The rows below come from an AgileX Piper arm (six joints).
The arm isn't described. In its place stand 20 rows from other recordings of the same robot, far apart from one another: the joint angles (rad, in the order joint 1, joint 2, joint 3, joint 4, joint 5, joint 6), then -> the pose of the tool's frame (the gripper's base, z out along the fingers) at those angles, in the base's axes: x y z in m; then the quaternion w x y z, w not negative.
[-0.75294, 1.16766, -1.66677, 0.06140, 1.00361, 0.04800] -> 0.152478, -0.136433, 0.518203, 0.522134, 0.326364, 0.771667, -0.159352
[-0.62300, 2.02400, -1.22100, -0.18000, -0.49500, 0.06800] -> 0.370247, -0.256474, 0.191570, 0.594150, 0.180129, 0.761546, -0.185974
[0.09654, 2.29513, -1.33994, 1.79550, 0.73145, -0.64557] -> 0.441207, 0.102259, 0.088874, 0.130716, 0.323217, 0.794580, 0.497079
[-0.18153, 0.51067, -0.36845, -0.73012, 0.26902, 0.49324] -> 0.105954, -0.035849, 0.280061, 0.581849, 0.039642, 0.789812, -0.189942
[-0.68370, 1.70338, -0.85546, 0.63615, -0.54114, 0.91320] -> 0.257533, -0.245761, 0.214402, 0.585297, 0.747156, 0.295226, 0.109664
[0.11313, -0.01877, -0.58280, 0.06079, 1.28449, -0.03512] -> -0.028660, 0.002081, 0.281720, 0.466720, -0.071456, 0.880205, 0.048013
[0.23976, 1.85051, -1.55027, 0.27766, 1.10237, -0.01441] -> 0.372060, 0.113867, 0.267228, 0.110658, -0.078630, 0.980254, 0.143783
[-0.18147, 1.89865, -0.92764, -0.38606, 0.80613, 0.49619] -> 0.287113, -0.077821, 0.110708, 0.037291, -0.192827, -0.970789, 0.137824
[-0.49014, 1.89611, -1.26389, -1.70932, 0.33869, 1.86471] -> 0.363713, -0.228007, 0.226123, 0.472683, 0.346480, 0.777706, -0.227368
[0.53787, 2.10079, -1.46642, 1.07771, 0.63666, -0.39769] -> 0.362755, 0.271888, 0.175516, 0.138105, -0.070728, 0.907927, 0.389350
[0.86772, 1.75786, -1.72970, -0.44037, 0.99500, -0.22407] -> 0.278932, 0.278778, 0.364035, 0.355733, -0.529034, 0.763390, -0.103981
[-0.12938, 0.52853, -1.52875, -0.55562, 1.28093, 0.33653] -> -0.055153, -0.039209, 0.519589, 0.633981, 0.275023, 0.697864, -0.188193
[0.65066, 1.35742, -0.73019, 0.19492, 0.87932, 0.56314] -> 0.165809, 0.143285, 0.208285, 0.016544, 0.012734, 0.993911, 0.108191
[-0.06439, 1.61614, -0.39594, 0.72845, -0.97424, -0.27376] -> 0.246402, -0.066108, 0.163094, 0.581718, 0.267309, 0.743032, -0.195073
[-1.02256, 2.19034, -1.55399, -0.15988, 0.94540, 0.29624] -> 0.213147, -0.371567, 0.128430, 0.011902, 0.575272, 0.814371, -0.075637
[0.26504, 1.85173, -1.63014, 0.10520, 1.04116, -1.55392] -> 0.385736, 0.113243, 0.288261, 0.186605, -0.762229, 0.614893, -0.078053
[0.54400, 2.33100, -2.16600, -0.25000, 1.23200, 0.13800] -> 0.437075, 0.239562, 0.218218, 0.162474, -0.223587, 0.958363, -0.071777
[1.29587, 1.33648, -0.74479, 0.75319, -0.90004, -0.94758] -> 0.122066, 0.253154, 0.322878, 0.756942, -0.305316, 0.553957, 0.164174
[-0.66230, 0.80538, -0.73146, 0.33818, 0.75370, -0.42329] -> 0.130796, -0.075794, 0.320845, 0.420460, 0.172895, 0.887708, -0.072763
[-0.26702, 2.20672, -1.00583, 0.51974, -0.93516, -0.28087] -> 0.385938, -0.143279, 0.091533, 0.580159, 0.244508, 0.743273, -0.226222
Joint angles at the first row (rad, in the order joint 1, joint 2, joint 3, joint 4, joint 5, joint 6):
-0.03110 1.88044 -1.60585 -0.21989 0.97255 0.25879
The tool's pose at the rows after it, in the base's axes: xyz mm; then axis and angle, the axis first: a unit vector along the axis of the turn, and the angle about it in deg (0 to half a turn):
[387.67 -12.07 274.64 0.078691 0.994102 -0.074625 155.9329]
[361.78 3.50 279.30 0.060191 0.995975 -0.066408 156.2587]
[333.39 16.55 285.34 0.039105 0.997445 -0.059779 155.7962]
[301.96 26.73 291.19 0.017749 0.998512 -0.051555 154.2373]
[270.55 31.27 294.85 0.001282 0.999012 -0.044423 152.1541]
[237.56 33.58 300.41 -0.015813 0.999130 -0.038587 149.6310]
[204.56 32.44 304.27 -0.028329 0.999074 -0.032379 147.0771]
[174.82 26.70 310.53 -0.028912 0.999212 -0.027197 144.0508]
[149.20 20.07 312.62 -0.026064 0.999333 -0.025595 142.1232]
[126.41 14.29 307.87 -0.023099 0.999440 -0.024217 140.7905]
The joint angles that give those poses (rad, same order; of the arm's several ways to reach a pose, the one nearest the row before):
0.01070 1.80159 -1.49818 -0.21993 0.95606 0.25955
0.05282 1.70936 -1.39307 -0.21221 0.95119 0.26288
0.09541 1.60706 -1.28850 -0.20909 0.94294 0.26288
0.13748 1.49052 -1.17675 -0.20706 0.92190 0.26306
0.16906 1.37095 -1.06693 -0.20834 0.89607 0.26413
0.20286 1.24048 -0.97038 -0.21377 0.88746 0.26410
0.23100 1.10552 -0.88227 -0.21733 0.89065 0.26414
0.23956 0.97399 -0.82234 -0.21823 0.90908 0.26309
0.23956 0.86098 -0.77376 -0.21823 0.93956 0.25893
0.24038 0.75748 -0.71508 -0.21909 0.96114 0.25888

